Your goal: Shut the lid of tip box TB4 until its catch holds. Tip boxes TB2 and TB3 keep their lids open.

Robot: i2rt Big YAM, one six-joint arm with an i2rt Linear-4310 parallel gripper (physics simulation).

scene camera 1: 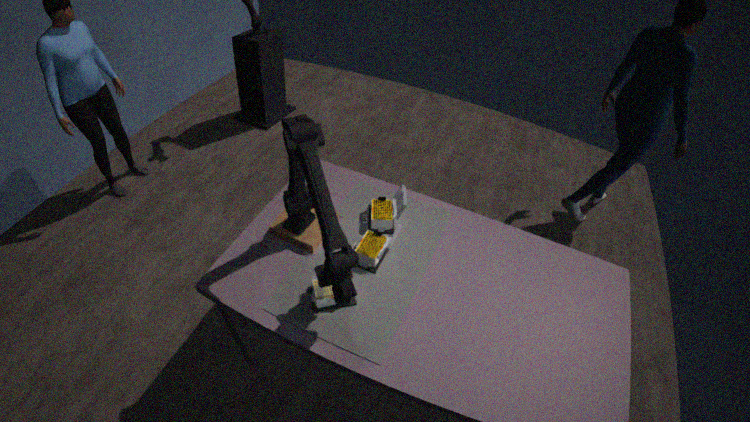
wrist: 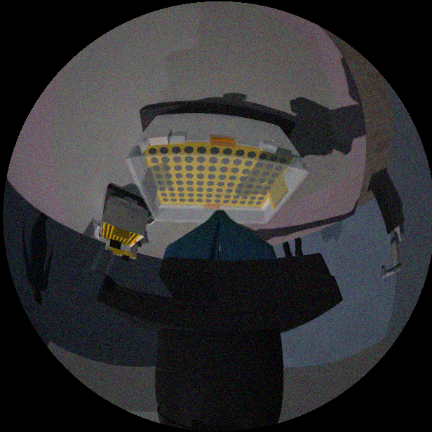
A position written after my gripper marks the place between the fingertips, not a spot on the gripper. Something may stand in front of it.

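Note:
You'd see my gripper (wrist: 219,215) here, and there's a grey mat (wrist: 96,121) as well. There's also a tip box (scene camera 1: 317,305), and I can see the tip box (wrist: 201,120) from the wrist too.

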